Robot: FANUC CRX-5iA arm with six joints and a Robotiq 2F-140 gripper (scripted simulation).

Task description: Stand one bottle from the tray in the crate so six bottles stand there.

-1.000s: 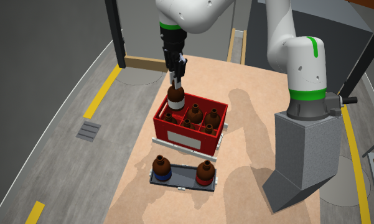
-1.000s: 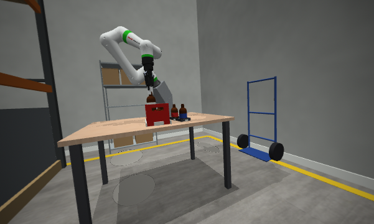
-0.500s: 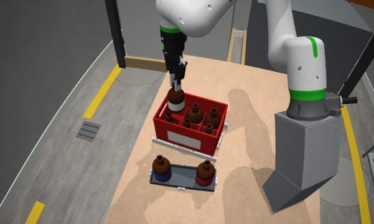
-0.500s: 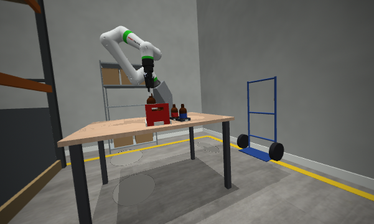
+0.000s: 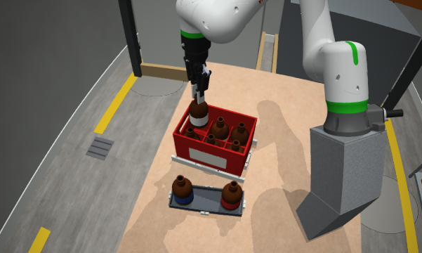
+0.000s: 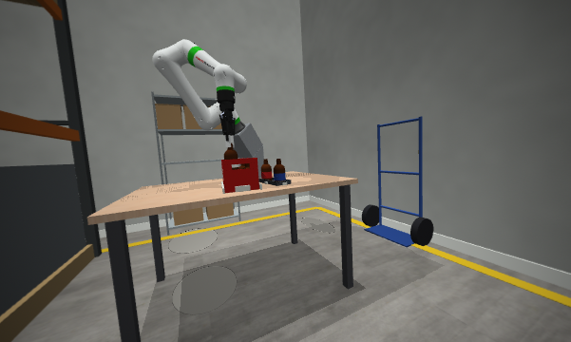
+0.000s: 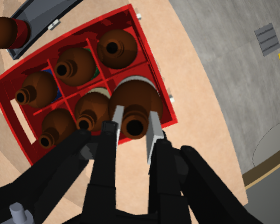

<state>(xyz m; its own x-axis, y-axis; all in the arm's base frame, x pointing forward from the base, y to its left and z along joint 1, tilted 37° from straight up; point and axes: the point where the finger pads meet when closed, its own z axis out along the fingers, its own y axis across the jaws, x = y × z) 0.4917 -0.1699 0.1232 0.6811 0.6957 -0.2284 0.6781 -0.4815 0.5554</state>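
My gripper is now 90 mm above the white-banded bottle. The rest, counted from my hand: red-labelled bottle (160 mm behind, 290 mm to the left, 190 mm below); then tray (70 mm behind, 290 mm to the left, 260 mm below); then crate (80 mm behind, 60 mm to the left, 190 mm below).
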